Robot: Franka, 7 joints.
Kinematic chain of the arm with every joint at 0, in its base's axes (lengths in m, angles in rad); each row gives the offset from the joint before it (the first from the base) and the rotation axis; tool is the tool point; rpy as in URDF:
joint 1: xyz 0 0 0.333 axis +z
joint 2: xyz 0 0 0 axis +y
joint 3: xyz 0 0 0.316 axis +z
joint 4: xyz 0.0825 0 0 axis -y
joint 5: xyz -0.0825 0 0.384 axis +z
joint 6: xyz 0 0 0 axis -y
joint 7: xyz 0.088 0 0 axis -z
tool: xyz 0 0 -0.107 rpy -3.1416 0 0
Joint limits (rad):
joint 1: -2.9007..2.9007
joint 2: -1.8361..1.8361
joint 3: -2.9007..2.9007
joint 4: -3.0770..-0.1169
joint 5: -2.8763..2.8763
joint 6: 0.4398..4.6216
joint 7: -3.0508..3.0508
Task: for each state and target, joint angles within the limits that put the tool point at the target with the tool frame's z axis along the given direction. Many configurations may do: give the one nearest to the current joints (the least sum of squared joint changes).
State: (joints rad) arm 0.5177 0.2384 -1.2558 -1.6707 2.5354 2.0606 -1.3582
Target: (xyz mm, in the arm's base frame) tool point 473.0 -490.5 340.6 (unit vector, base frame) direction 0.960 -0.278 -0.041
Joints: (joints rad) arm 0.0727 0.7514 -1.0785 -1.8435 2.5935 2.0427 -1.3582
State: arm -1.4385 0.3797 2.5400 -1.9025 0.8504 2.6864 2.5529
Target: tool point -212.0 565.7 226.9 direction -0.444 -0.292 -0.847
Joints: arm -1.0395 -0.4989 2.9007 -1.9024 0.7617 2.0682 2.5529
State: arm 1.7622 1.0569 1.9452 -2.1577 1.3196 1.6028 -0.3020
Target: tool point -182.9 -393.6 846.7 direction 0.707 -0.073 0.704
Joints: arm 2.4130 0.6618 2.2007 -1.7578 1.8079 1.7167 -0.3020
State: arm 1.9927 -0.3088 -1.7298 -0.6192 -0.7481 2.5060 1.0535
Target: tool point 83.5 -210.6 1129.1 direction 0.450 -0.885 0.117
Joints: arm 1.5354 -0.1587 -1.8446 -0.1173 -0.8019 1.9091 1.0535
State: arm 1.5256 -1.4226 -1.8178 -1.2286 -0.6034 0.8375 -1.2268
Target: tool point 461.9 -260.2 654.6 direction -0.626 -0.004 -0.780
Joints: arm 1.8994 -0.6430 -1.6481 -0.9946 -0.8458 0.4925 -1.2268
